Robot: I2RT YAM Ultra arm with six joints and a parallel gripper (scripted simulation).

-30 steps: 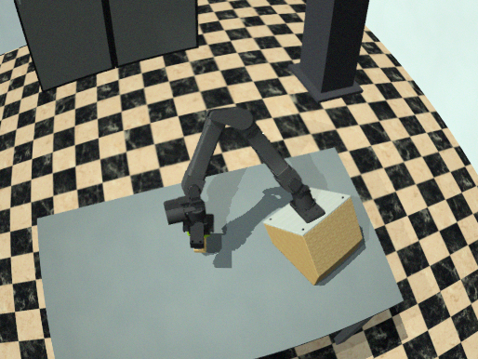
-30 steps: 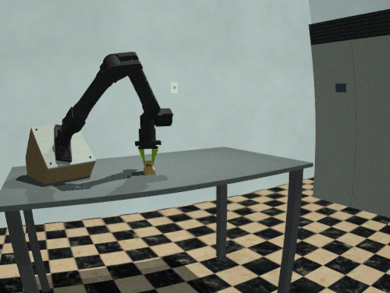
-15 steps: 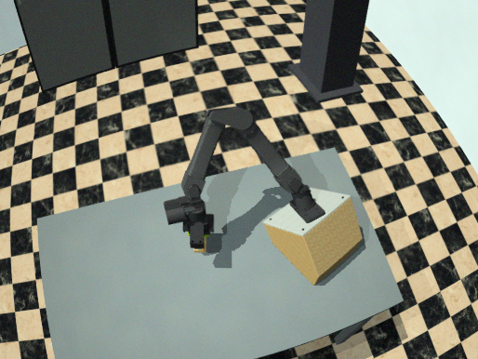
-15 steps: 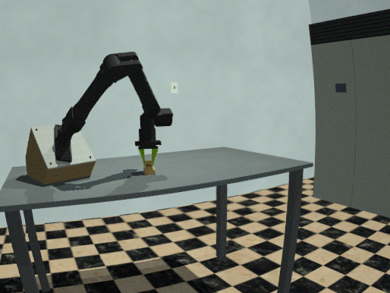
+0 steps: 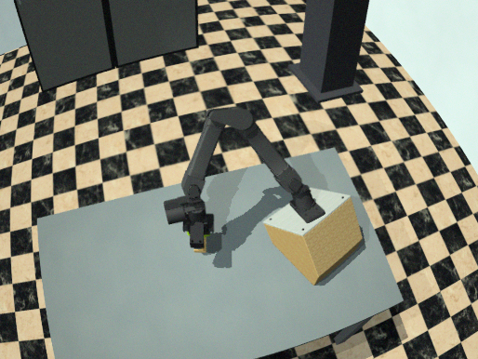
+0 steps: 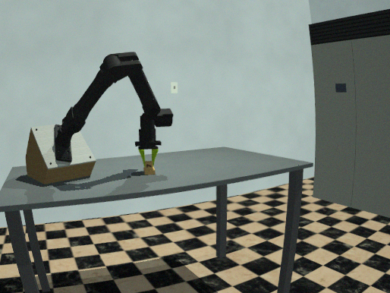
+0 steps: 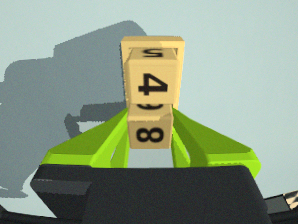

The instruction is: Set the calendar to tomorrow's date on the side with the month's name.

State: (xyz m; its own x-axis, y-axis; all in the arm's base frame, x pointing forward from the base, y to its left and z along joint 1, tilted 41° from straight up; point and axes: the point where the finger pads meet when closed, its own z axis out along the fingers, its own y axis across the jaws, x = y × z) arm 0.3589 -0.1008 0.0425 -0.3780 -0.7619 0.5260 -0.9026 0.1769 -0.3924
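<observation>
Now: hand 10 mm short of the tan tray, 10 mm to the right of it and 30 mm above it.
</observation>
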